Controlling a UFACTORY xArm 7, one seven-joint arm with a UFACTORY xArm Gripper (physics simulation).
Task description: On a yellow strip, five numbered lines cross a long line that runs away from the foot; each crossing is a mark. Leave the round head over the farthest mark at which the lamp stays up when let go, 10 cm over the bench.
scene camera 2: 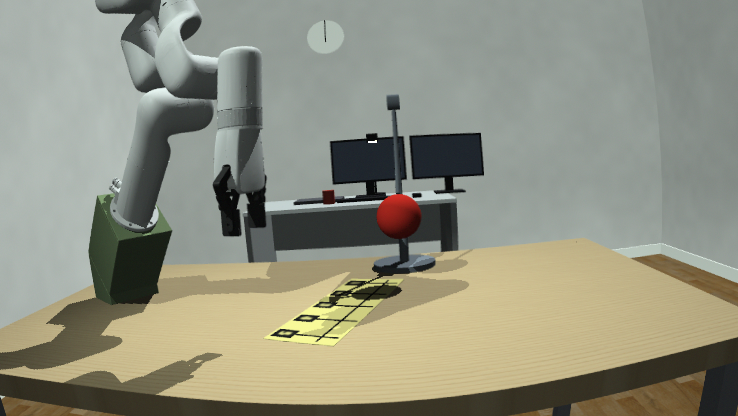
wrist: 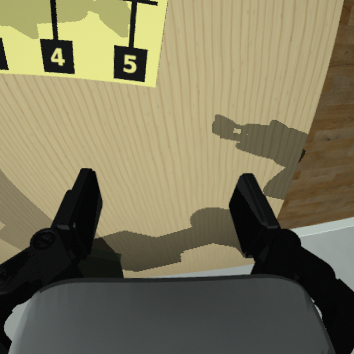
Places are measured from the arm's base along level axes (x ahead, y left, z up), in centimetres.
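Where they show: gripper, fingertip midpoint: [scene camera 2: 245, 231] [wrist: 168, 187]; arm's base, link origin: [scene camera 2: 133, 212].
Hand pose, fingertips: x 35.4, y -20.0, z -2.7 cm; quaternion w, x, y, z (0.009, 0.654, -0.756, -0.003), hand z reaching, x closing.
Observation:
Each offset is from my fingertips to the top centre of the thing. "spot": to the spot under its first point. Level surfaces: height alone.
The lamp has a round red head @[spot: dx +22.7, dy +34.4, dz -3.2 cm] [scene camera 2: 398, 216], a dark grey disc foot @[spot: dx +22.9, dy +50.5, dz -17.3 cm] [scene camera 2: 404, 264] and a thin upright rod topped by a grey cylinder @[spot: dx +22.9, dy +50.2, dz +23.0 cm] [scene camera 2: 393, 102]. The head hangs in front of the post, well above the bench. The yellow strip @[spot: dx +7.4, dy +6.7, dz -18.5 cm] [scene camera 2: 310, 328] [wrist: 100, 57] lies flat in front of the foot; a long line crosses its five numbered lines. Labels 4 @[spot: dx +5.4, dy +12.7, dz -18.5 cm] [wrist: 57, 57] and 5 @[spot: dx +3.3, dy +3.8, dz -18.5 cm] [wrist: 130, 64] are readable in the wrist view. A dark round shadow covers part of the strip's foot end. My gripper [scene camera 2: 244, 229] [wrist: 168, 187] is open and empty, high over the bench, left of the lamp.
The wooden bench @[dz -18.6 cm] [scene camera 2: 542, 310] [wrist: 200, 75] carries the arm's green pedestal [scene camera 2: 139, 263] at the left. Behind the bench stands a desk [scene camera 2: 361, 204] with two monitors [scene camera 2: 364, 162] [scene camera 2: 447, 156] and a red mug [scene camera 2: 328, 196].

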